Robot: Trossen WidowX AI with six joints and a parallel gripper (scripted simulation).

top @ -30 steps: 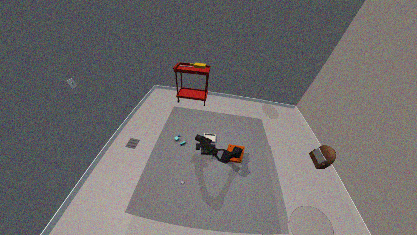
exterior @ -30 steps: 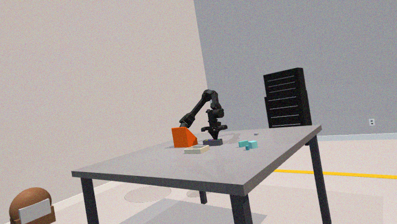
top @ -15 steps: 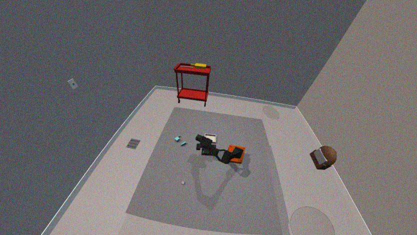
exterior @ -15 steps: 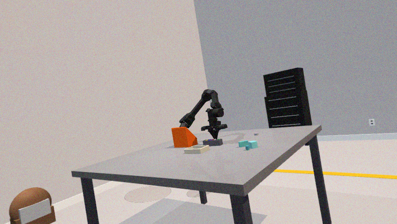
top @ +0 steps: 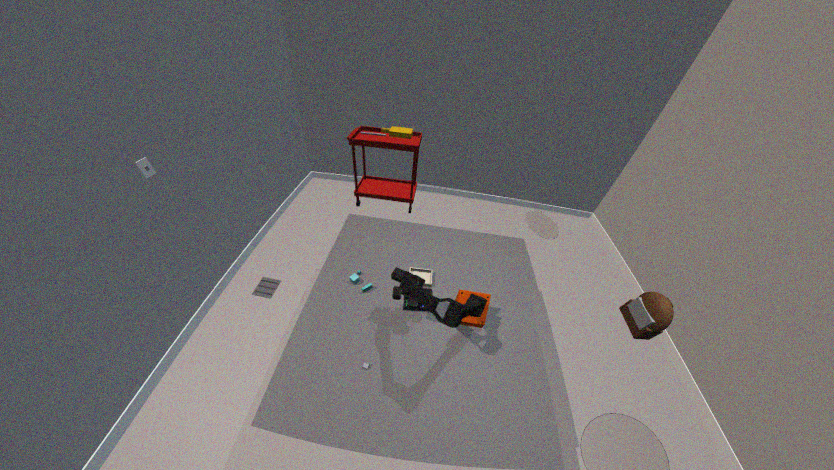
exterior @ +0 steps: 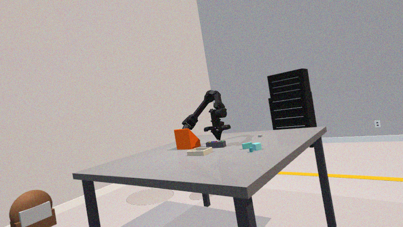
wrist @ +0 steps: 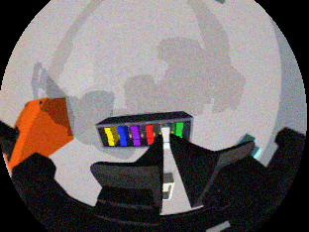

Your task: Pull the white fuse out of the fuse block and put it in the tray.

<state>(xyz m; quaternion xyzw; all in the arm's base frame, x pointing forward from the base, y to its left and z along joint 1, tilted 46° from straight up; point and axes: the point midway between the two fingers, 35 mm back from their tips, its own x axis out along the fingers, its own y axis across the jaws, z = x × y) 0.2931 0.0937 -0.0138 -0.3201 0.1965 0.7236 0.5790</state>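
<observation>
Right now my gripper tip is 190 mm to the left of the shallow beige tray and 40 mm above it. Round my gripper tip: white fuse 10 mm below.
</observation>
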